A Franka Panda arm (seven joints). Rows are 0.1 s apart.
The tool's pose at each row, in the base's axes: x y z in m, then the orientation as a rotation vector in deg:
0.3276, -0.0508, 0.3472, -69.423, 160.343, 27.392
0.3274, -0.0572, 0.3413, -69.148, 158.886, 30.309
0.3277, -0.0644, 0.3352, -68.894, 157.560, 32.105
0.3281, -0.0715, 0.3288, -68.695, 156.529, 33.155
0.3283, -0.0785, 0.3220, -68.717, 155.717, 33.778
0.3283, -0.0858, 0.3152, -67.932, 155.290, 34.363
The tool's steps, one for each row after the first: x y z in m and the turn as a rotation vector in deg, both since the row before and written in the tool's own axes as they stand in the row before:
0.0056, -0.0055, 0.0037, -1.497, -1.644, -0.302
0.0060, -0.0065, 0.0033, -0.830, -1.383, -0.313
0.0061, -0.0066, 0.0033, -0.430, -1.034, -0.263
0.0063, -0.0065, 0.0036, -0.242, -0.708, -0.313
0.0067, -0.0065, 0.0034, -0.152, -0.769, 0.267

